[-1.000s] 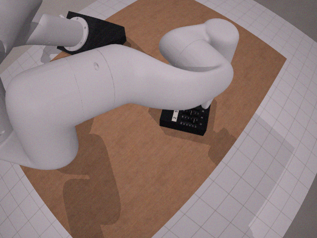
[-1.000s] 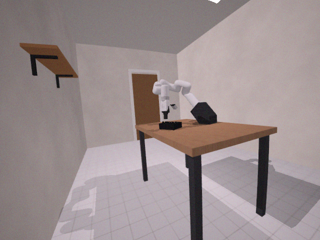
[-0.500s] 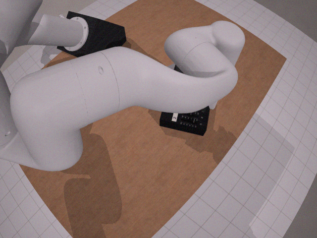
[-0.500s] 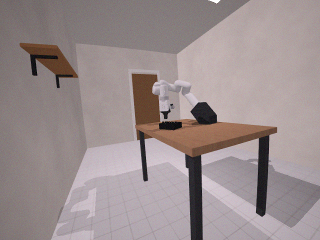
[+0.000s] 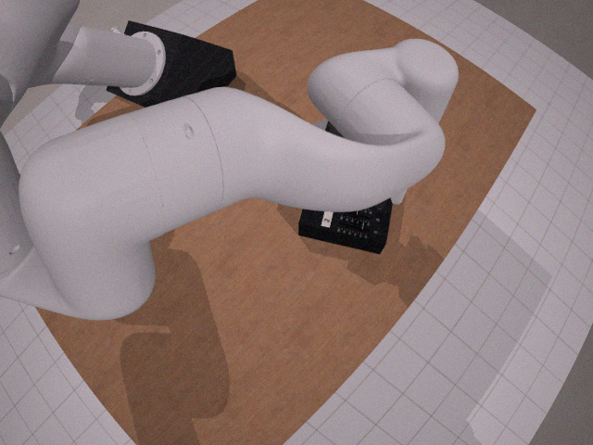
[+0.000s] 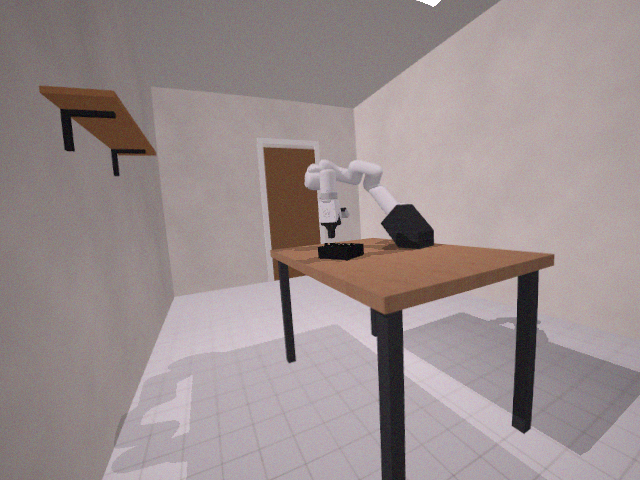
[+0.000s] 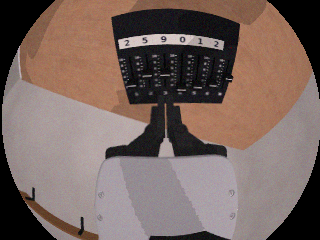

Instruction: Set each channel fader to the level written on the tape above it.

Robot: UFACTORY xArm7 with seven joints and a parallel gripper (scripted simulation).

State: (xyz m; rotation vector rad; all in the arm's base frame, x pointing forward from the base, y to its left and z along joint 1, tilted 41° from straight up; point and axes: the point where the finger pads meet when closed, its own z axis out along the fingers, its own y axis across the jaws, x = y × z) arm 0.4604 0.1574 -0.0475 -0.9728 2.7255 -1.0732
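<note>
Right now my hand is 20 mm past the channel fader cap, 10 mm to the left of it and 50 mm above it. Also, from my hand: master fader cap: 70 mm behind, 60 mm to the left, 50 mm below; then fader: 10 mm ahead, 40 mm to the right, 50 mm below.
</note>
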